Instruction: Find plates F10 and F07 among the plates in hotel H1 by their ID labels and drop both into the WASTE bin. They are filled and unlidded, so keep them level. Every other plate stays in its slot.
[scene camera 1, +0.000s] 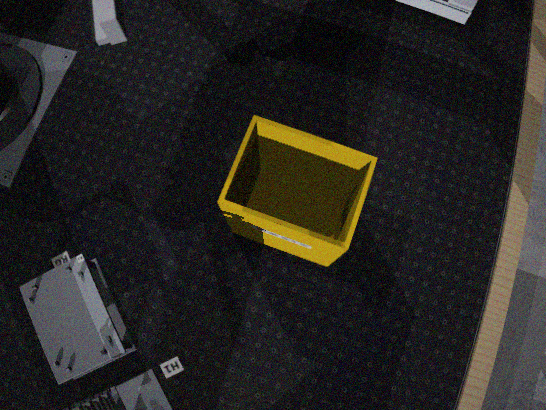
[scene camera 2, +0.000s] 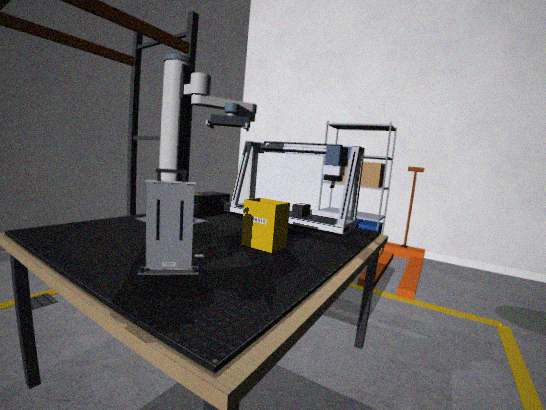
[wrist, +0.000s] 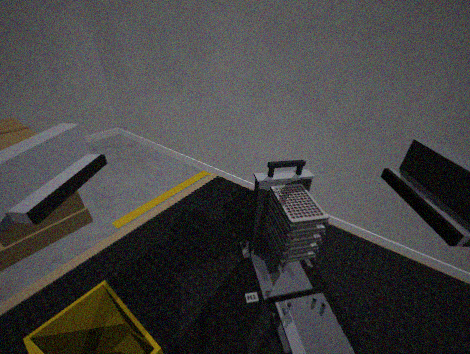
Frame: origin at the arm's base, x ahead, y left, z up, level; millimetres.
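Seen in the pictures: gripper, fingertip midpoint: (scene camera 2: 226, 123) (wrist: 243, 150).
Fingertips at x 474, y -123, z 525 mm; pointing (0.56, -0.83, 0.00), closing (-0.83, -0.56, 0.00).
Offsets run from my fingertips to a thing's top centre. "spot": to the spot under its first point.
The gripper (scene camera 2: 228, 125) (wrist: 245, 195) is open and empty, high above the table; its two fingers stand far apart in the wrist view. Hotel H1 (scene camera 2: 170, 225) (wrist: 285, 174) is a grey upright panel with a dark handle on top; scene camera 2 shows its back. Its plates stand in a level stack, and the top plate @(dz -246, dx +47, dy -305 mm) (wrist: 300, 204) shows a grid of wells. Their ID labels are too small to read, so F10 and F07 cannot be told apart. The yellow WASTE bin @(dz -312, dx +172, dy +97 mm) (scene camera 1: 315, 145) (scene camera 2: 274, 225) (wrist: 95, 310) stands upright on the table. No plate shows inside it in scene camera 1.
A grey stand (scene camera 1: 65, 320) (wrist: 320, 325) with small pegs, labelled RG @(dz -511, dx -168, dy -105 mm) (scene camera 1: 61, 260), is beside the hotel's H1 label @(spot: dz -511, dx +72, dy -195 mm) (scene camera 1: 171, 367) (wrist: 251, 297). A gantry machine (scene camera 2: 300, 147) stands beyond the bin. A grey plate with a round opening @(spot: dz -512, dx -357, dy +238 mm) (scene camera 1: 57, 62) lies at the left.
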